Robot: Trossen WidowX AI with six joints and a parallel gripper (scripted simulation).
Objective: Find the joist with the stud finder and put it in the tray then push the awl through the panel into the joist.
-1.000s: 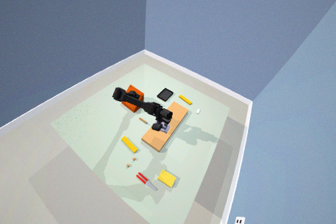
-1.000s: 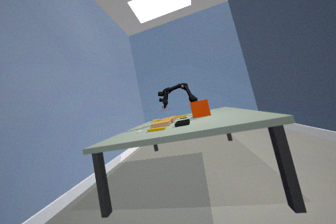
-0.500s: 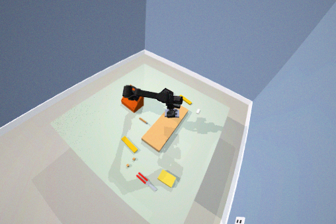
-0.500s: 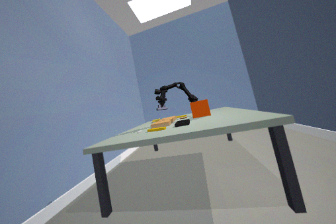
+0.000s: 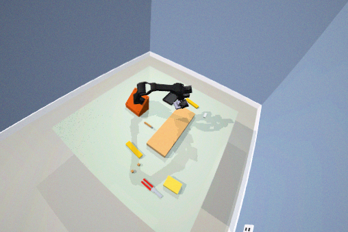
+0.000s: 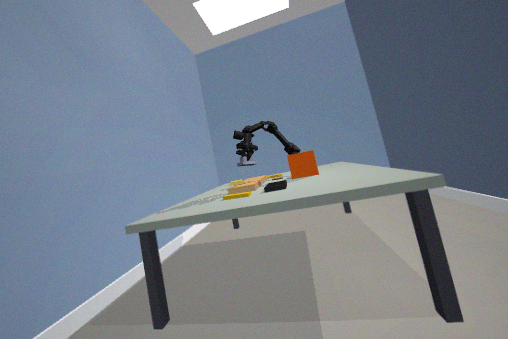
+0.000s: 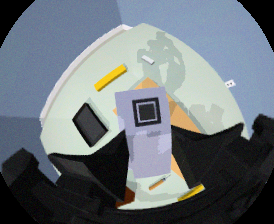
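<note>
The black tray lies 20 cm behind my gripper tip, 14 cm to the left of it and 17 cm below it. Round my gripper tip: stud finder (2 cm above); small white piece (21 cm ahead, 19 cm to the left, 18 cm below); awl (12 cm behind, 27 cm to the right, 18 cm below).
</note>
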